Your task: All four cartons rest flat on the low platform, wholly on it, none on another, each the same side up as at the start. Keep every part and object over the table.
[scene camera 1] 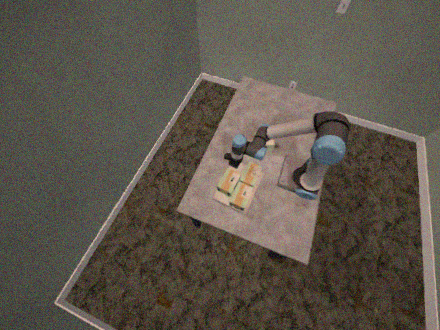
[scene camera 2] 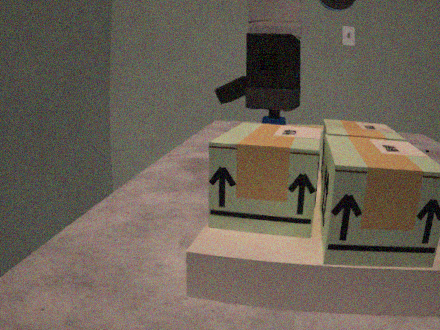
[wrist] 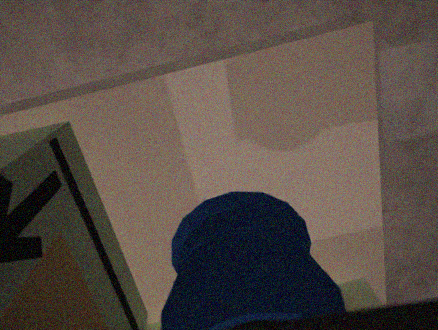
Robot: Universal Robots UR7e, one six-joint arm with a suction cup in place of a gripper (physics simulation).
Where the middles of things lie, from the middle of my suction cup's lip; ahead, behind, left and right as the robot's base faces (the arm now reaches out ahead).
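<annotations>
There's the low platform [wrist: 294,115], and it's 90 mm behind my suction cup, 90 mm to the left of it and 90 mm below it.
</annotations>
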